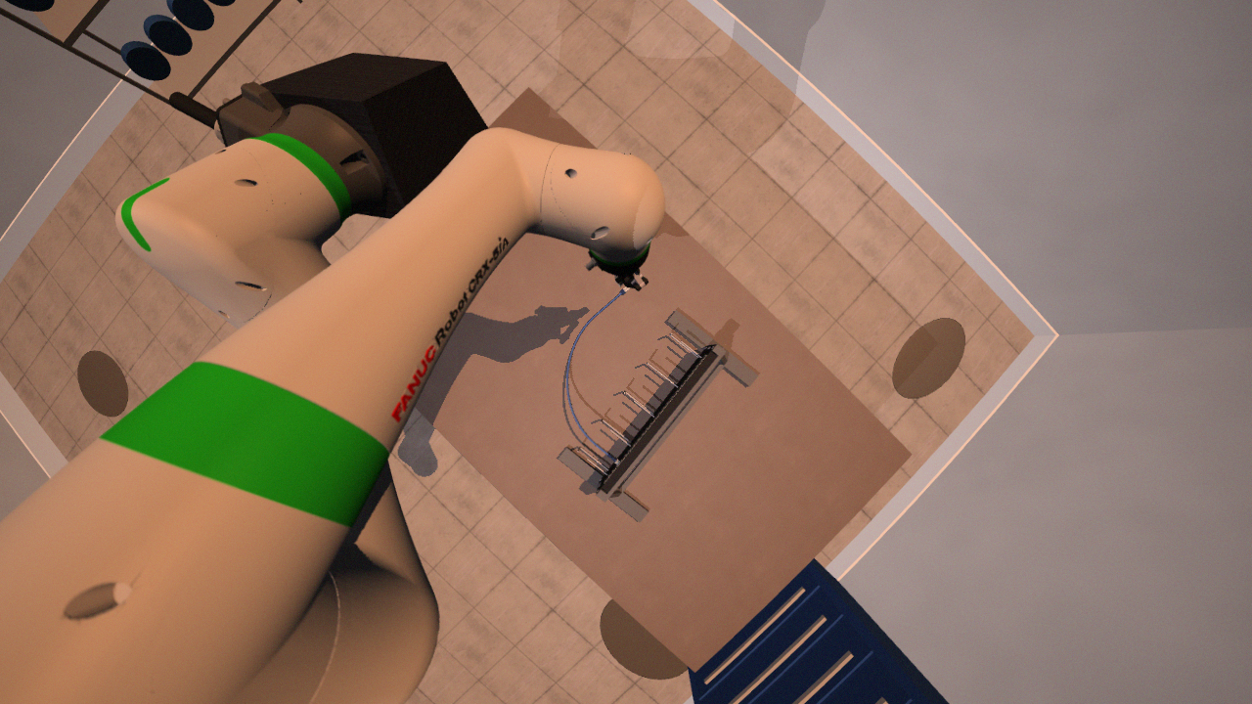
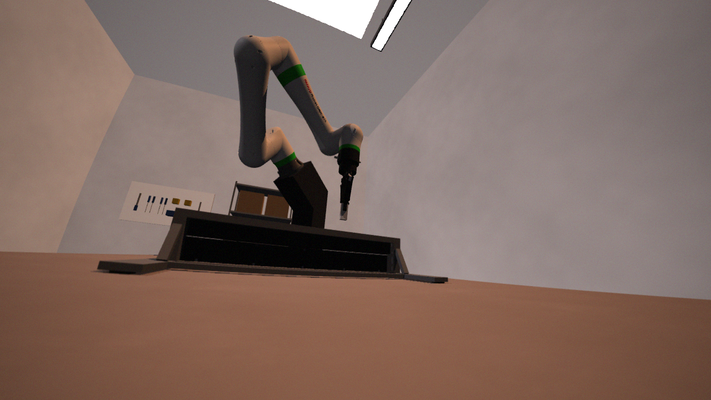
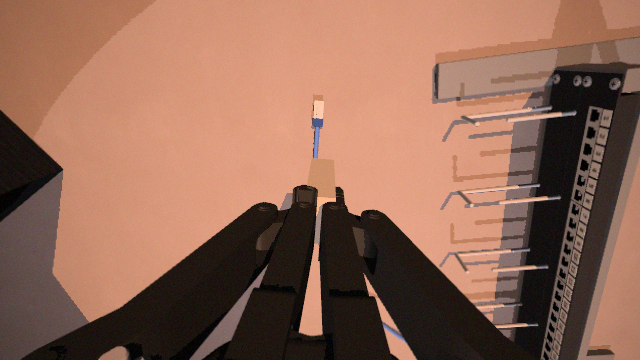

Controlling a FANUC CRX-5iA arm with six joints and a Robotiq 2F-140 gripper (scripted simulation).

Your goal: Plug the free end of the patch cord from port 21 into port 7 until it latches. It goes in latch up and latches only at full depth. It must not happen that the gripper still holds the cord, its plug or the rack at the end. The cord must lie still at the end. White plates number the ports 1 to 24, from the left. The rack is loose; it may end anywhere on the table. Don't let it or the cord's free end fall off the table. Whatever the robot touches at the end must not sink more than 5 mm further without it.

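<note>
The plug is 2 cm to the left of my hand and 22 cm below it.
</note>
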